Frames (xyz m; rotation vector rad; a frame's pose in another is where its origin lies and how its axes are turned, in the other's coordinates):
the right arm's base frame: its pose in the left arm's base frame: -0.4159 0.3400 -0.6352 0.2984 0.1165 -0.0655
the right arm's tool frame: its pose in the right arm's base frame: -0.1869 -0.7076 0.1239 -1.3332 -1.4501 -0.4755
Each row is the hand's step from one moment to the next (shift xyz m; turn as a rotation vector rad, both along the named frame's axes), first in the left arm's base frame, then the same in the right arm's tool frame.
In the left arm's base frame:
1: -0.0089 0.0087 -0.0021 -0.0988 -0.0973 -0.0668
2: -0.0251 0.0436 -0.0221 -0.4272 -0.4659 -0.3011
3: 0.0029 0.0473 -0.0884 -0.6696 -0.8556 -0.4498
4: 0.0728 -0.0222 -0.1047 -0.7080 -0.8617 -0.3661
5: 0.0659 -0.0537 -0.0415 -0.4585 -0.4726 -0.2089
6: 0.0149 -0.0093 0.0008 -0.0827 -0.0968 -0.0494
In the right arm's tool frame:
1: -0.0032 -0.0040 0.0116 -0.1106 -0.0957 -0.0481
2: -0.0206 0.0011 0.0509 -0.4976 -0.4249 -0.2492
3: -0.0731 0.0503 0.0468 -0.7819 -0.7172 -0.5071
4: -0.0791 0.0928 -0.0434 -0.7168 -0.7824 -0.5020
5: -0.0280 0.0534 -0.0729 -0.4225 -0.4872 -0.2478
6: 0.0037 0.0094 -0.0144 -0.0892 -0.0877 -0.0548

